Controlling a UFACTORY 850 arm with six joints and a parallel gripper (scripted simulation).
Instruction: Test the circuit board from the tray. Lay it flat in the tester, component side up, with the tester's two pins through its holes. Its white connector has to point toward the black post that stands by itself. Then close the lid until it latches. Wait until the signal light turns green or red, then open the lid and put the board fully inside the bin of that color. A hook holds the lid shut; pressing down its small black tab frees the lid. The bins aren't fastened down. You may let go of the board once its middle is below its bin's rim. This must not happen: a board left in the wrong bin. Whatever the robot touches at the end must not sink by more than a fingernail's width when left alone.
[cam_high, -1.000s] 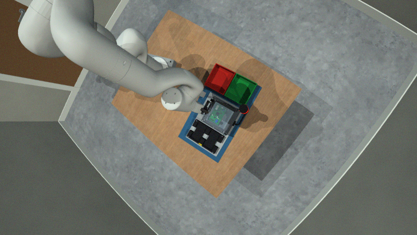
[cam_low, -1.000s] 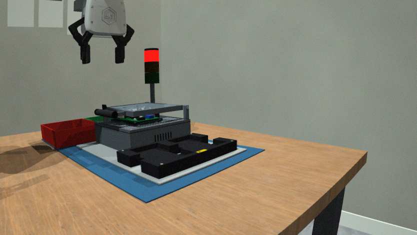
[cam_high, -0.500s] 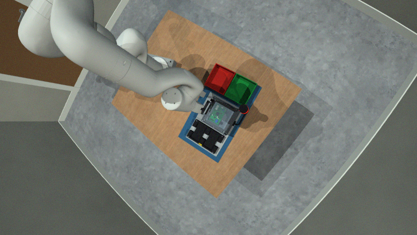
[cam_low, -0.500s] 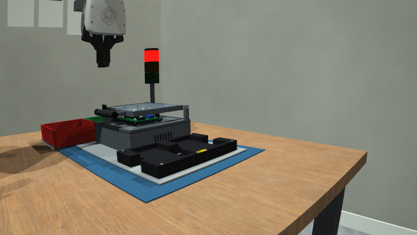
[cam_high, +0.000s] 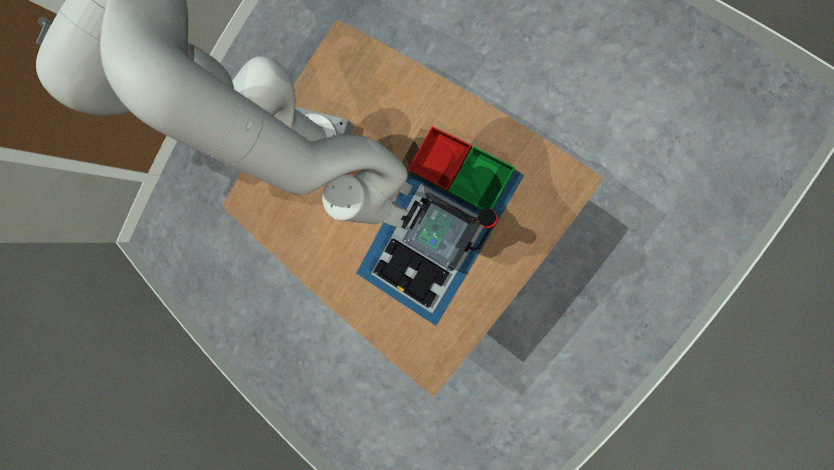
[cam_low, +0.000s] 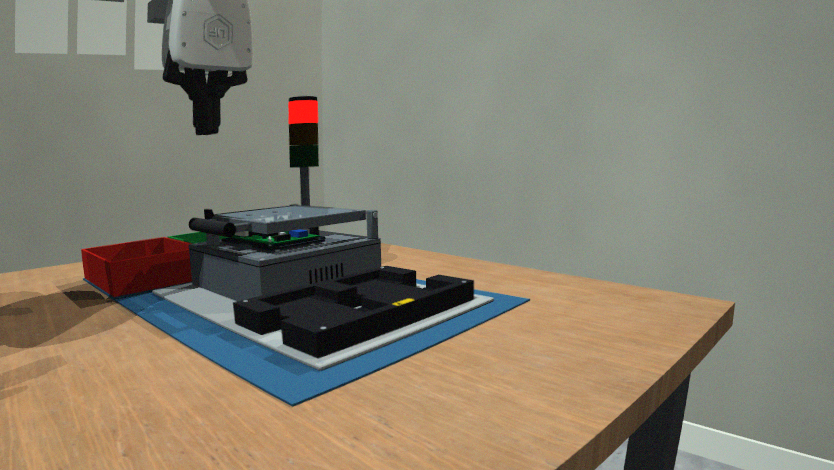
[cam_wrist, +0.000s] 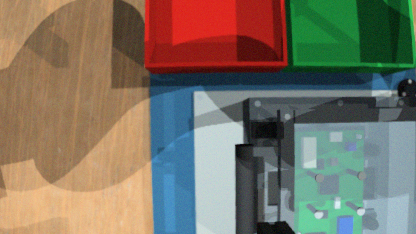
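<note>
Right now my hand is 13 cm above the black hook, 6 cm to the right of it and 1 cm short of it. Round my hand: see-through lid 13 cm below, 9 cm ahead, 1 cm to the left; green circuit board 15 cm below, 8 cm ahead, 1 cm to the left; red bin 20 cm to the left, 20 cm below, 4 cm behind.
</note>
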